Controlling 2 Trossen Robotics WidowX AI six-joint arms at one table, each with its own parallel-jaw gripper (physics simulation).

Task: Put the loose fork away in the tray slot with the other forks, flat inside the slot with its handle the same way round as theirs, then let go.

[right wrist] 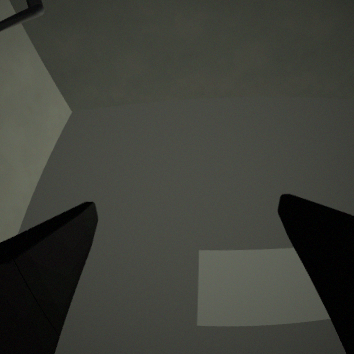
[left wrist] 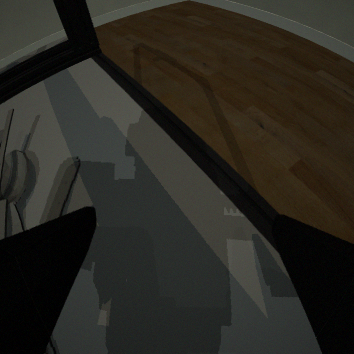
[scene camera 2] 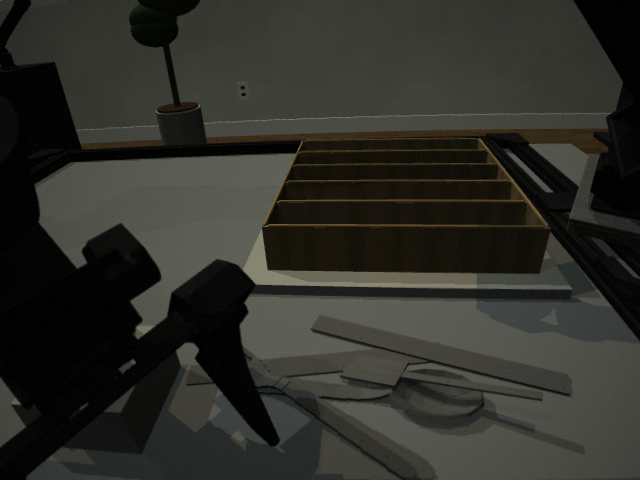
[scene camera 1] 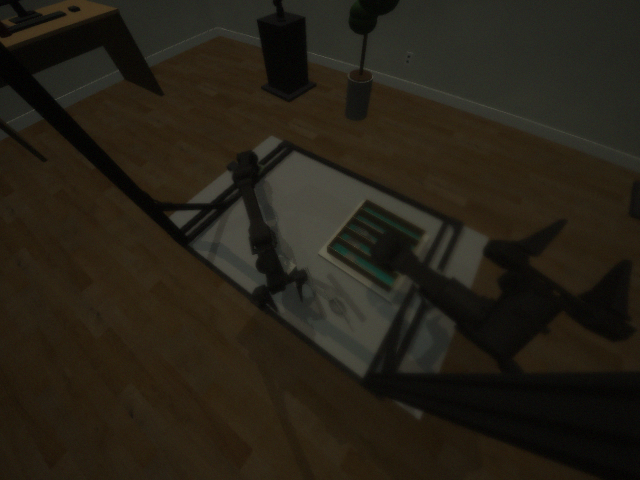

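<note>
The loose fork (scene camera 2: pixel 372 439) (left wrist: pixel 62 195) lies among other utensils on the table; its handle shows, its tines are mostly hidden behind a finger. My left gripper (scene camera 1: pixel 289 305) (left wrist: pixel 186 220) is open and empty, low near the front table edge. One finger (scene camera 2: pixel 237 377) of it shows in scene camera 2, in front of the fork. The wooden tray (scene camera 1: pixel 361 272) (scene camera 2: pixel 405 249) has several parallel slots. Grey utensils lie in some slots in scene camera 1; I cannot tell which are forks. My right gripper (scene camera 1: pixel 597 242) (right wrist: pixel 189 207) is open and empty, raised at the right, away from the table.
A spoon (scene camera 1: pixel 337 305) (scene camera 2: pixel 439 405), a long flat strip (scene camera 2: pixel 439 353) and a square-ended utensil (scene camera 2: pixel 374 370) lie beside the fork. The tray stands on a pale board (scene camera 2: pixel 361 280). A dark block (scene camera 2: pixel 149 397) is behind the left gripper. The right arm hangs over part of the tray in scene camera 1.
</note>
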